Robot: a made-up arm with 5 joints.
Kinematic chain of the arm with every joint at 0, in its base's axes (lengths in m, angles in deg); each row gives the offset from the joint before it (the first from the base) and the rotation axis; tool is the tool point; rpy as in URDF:
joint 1: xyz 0.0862 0 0.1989 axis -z
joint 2: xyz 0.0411 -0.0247 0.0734 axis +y
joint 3: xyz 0.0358 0 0.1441 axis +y
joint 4: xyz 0.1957 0 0.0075 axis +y
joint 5: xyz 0.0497 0.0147 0 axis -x
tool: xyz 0 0 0 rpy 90 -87.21 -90
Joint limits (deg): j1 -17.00..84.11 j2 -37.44..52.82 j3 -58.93..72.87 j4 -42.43..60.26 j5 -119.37..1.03
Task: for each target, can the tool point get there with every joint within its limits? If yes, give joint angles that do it. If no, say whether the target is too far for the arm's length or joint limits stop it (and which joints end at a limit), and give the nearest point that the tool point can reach.
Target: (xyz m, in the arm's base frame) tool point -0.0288 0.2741 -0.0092
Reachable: no: joint limits stop it (at a limit: joint 1, joint 2) | nearest point 0.1367 0.0050 0.1212 | short by 0.342 m
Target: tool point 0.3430 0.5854 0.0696
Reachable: no: too far | nearest point 0.4175 0.0908 0.1498 | short by 0.507 m
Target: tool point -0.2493 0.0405 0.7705
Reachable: no: too far | nearest point 0.0016 0.0102 0.6349 | short by 0.287 m
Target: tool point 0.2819 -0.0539 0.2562
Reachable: yes | joints 12.57 -16.61 55.06 39.24 -14.53
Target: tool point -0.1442 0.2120 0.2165
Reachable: no: joint limits stop it (at a limit: joint 1, joint 2, joint 3, joint 4) | nearest point 0.0783 -0.0210 0.1727 | short by 0.325 m
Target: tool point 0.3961 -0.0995 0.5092
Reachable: yes | joints 16.04 10.13 -32.80 0.21 -62.51
